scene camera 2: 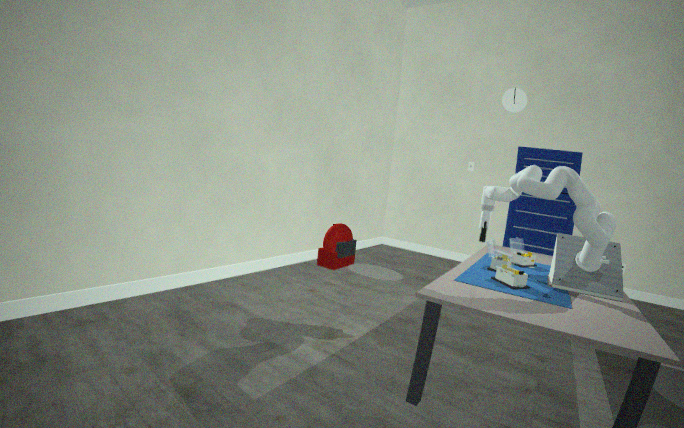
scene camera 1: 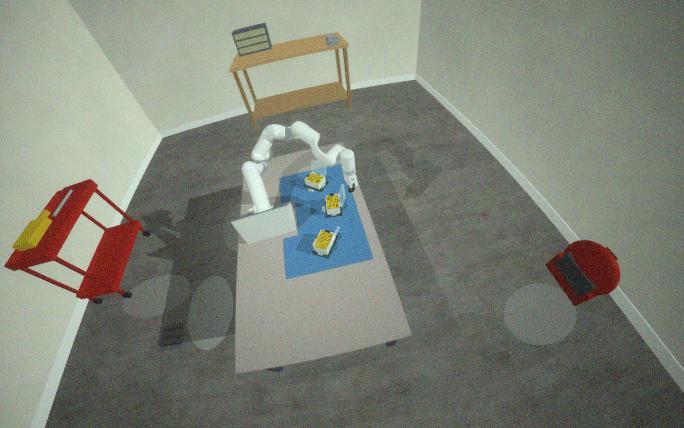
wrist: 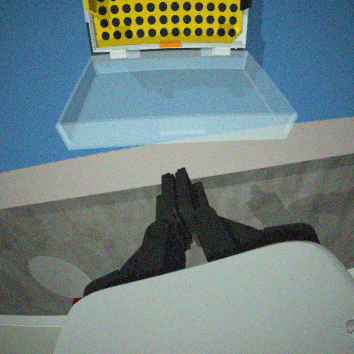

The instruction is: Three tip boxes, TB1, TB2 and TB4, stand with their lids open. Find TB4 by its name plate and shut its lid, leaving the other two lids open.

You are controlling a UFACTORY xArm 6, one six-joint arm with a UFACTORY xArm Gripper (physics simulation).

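Places are measured from the arm's base along level axes (x ahead, y left, z up), in metres.
Pixels of known places: gripper, between the fingertips: (scene camera 2: 481,241) (scene camera 1: 351,191) (wrist: 180,186); arm's base, origin of its link: (scene camera 2: 588,261) (scene camera 1: 263,210).
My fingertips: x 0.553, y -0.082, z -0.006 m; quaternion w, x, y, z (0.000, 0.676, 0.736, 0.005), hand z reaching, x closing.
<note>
For each thing: its top centre in the pictures, then the offset to it from my fingertips. "*": a spot on its surface instead. Level surfaces: height alone.
- middle lid, a spot on its surface: (scene camera 2: 490,248) (scene camera 1: 343,196) * dz -0.028, dx -0.053, dy +0.005 m
- clear open lid, a spot on its surface: (wrist: 175,100) * dz -0.020, dx -0.052, dy +0.013 m
- box, a spot on its surface: (wrist: 167,21) * dz -0.070, dx -0.102, dy +0.024 m
- blue mat, height of its surface: dz -0.127 m
- pinkish table, height of its surface: dz -0.129 m
Three white tip boxes with yellow racks stand on the blue mat: a far one (scene camera 1: 315,180) (scene camera 2: 523,259), a middle one (scene camera 1: 332,203) (scene camera 2: 499,262) and a near one (scene camera 1: 324,242) (scene camera 2: 511,277). Their name plates cannot be read, so which is TB4 cannot be told. The far lid (scene camera 1: 318,167) (scene camera 2: 516,245) and middle lid (scene camera 1: 342,195) (scene camera 2: 490,248) stand open. The near lid (scene camera 1: 335,233) is raised along its right side. In the wrist view, a clear open lid (wrist: 175,100) is hinged to a box (wrist: 167,21). My gripper (scene camera 1: 351,189) (scene camera 2: 482,240) (wrist: 180,186) is shut and empty, above the right table edge, beyond that lid's outer rim.
The blue mat (scene camera 1: 355,249) (scene camera 2: 549,298) lies on the pinkish table (scene camera 1: 317,317) (scene camera 2: 610,333). A pale tilted panel (scene camera 1: 267,225) (scene camera 2: 563,257) stands beside the arm's base. On the floor around are a red cart (scene camera 1: 75,217), a wooden bench (scene camera 1: 295,51) and a red rounded object (scene camera 1: 600,267) (scene camera 2: 336,242).
</note>
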